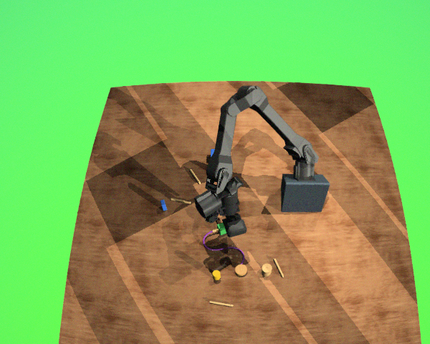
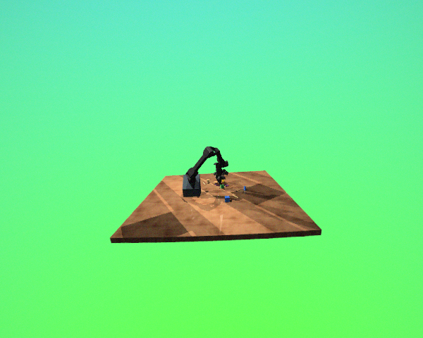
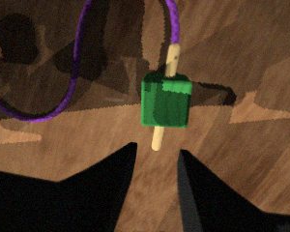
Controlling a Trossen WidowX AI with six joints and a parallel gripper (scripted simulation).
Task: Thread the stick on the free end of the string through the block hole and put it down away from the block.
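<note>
Now: the green block 30 mm below my gripper tip and 20 mm ahead of it. From my gripper tip the other things lie so: yellow cylinder 180 mm to the left, 60 mm ahead, 30 mm below; thin wooden stick 40 mm ahead, 30 mm below, 10 mm to the left; round wooden button 170 mm to the left, 40 mm below, 20 mm behind.
</note>
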